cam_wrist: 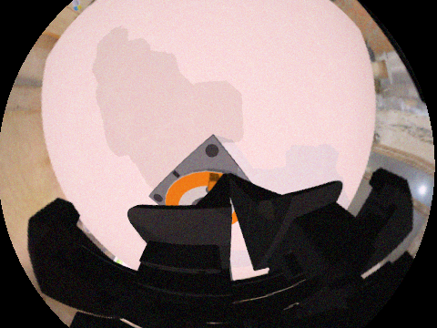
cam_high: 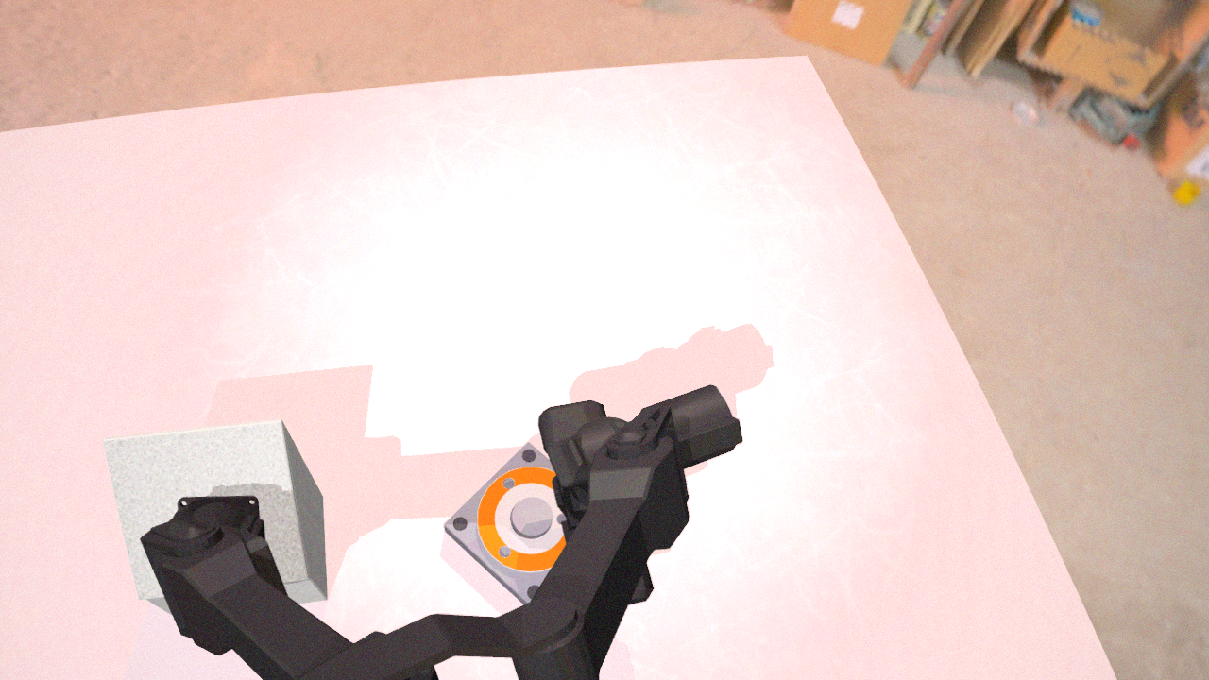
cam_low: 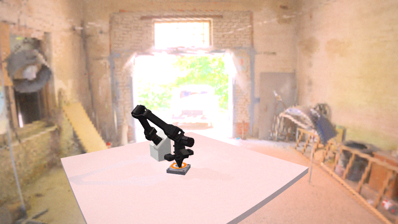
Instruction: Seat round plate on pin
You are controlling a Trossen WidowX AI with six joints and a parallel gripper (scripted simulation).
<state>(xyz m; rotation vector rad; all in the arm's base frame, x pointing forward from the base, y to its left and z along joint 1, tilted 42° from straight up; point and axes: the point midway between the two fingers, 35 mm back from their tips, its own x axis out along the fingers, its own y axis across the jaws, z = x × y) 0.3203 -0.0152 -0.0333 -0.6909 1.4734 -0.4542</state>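
The round plate is 3 cm behind my gripper tip and 2 cm to the left of it. Also, from my gripper tip: square grey base: 5 cm behind, 2 cm to the left, 2 cm below.
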